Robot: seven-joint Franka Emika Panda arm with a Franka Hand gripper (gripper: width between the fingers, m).
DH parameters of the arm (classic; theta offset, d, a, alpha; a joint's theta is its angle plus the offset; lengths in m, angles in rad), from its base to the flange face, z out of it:
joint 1: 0 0.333 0 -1.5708
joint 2: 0 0 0 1.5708
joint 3: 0 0.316 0.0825 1.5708
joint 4: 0 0 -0.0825 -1.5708
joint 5: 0 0.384 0 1.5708
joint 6: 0 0 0.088 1.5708
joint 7: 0 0.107 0 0
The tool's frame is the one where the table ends.
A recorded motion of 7 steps. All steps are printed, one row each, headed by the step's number.
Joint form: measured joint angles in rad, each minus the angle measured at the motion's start. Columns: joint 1, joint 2, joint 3, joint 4, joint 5, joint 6, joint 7.
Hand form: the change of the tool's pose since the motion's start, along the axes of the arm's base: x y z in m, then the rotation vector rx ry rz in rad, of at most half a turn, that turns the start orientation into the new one. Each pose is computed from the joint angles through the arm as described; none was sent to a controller.
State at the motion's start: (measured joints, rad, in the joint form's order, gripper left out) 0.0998 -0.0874 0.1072 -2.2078 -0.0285 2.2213 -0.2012
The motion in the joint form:
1: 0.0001 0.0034 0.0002 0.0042 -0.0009 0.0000 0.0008
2: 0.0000 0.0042 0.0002 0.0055 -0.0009 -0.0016 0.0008
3: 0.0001 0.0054 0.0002 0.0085 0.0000 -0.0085 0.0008
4: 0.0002 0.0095 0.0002 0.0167 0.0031 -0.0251 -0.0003
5: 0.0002 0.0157 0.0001 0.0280 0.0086 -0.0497 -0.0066
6: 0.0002 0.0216 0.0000 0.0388 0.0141 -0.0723 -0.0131
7: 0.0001 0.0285 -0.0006 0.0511 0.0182 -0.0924 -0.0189
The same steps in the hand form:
1: 0.0012 0.0004 0.0002 -0.0002 -0.0009 0.0000
2: 0.0014 0.0004 0.0002 -0.0003 0.0002 -0.0001
3: 0.0016 0.0004 0.0003 -0.0006 0.0053 -0.0007
4: 0.0021 0.0006 0.0004 -0.0005 0.0181 -0.0016
5: 0.0028 0.0008 0.0001 0.0000 0.0383 0.0012
6: 0.0035 0.0010 -0.0001 0.0010 0.0566 0.0044
7: 0.0048 0.0010 0.0002 0.0018 0.0719 0.0072

